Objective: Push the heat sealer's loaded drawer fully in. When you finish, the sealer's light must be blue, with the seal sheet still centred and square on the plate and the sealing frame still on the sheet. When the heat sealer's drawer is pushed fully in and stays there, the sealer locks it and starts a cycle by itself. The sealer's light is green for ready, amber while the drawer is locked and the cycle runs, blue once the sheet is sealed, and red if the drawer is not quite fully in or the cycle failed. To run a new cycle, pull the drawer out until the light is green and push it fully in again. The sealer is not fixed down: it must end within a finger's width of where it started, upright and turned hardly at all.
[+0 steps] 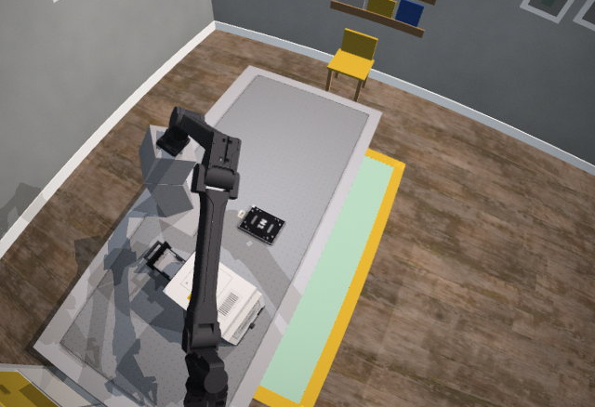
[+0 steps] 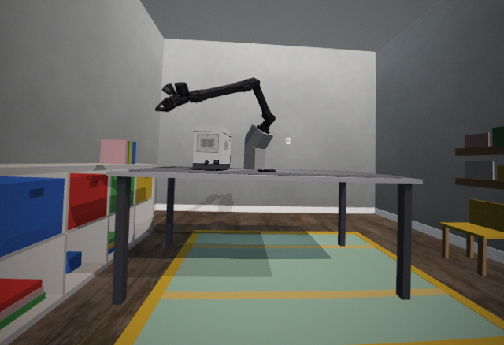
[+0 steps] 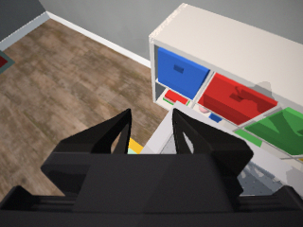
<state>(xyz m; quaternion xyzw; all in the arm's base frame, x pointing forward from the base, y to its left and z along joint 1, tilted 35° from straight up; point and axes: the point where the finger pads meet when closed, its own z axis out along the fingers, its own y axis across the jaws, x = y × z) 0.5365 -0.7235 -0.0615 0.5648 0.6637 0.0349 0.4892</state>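
The dark sealer drawer lies 45 cm behind my hand, 33 cm to the left of it and 29 cm below it.
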